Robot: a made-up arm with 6 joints.
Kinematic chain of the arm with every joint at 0, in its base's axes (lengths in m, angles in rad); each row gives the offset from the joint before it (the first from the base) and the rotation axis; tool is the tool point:
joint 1: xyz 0 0 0.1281 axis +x
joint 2: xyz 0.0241 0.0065 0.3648 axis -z
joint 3: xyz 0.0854 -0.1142 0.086 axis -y
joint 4: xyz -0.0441 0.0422 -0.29 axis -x
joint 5: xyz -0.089 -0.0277 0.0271 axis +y
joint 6: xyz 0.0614 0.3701 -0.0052 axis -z
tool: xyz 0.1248 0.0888 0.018
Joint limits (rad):
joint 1: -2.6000..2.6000
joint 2: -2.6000..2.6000
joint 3: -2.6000..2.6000
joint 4: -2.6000..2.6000
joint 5: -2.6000..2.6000
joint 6: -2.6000..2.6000
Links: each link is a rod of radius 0.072 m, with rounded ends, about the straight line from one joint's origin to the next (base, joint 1, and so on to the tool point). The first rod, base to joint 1, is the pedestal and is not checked.
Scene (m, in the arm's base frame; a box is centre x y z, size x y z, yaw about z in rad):
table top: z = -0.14
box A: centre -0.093 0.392 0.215 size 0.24 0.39 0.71 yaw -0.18
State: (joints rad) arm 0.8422 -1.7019 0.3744 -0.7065 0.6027 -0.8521
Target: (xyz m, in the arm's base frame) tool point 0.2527 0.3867 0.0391
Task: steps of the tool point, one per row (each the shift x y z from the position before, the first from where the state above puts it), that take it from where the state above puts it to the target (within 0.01 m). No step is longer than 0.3 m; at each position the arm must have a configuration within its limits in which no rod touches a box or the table.
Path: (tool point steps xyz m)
1: 0.0011 0.0844 0.0739
2: 0.0680 0.0672 0.0788
3: 0.1254 0.0341 0.0544
4: 0.1587 -0.0038 0.0035
5: 0.1587 -0.0343 -0.0629
6: 0.1243 -0.0489 -0.1283
7: 0.0228 0.2657 0.0907
8: 0.0130 0.2574 -0.0546
9: 0.0079 0.1956 -0.1535
10: -0.0036 0.1213 -0.2081
11: -0.0396 -0.1175 -0.0367
12: -0.1003 -0.0856 -0.0353

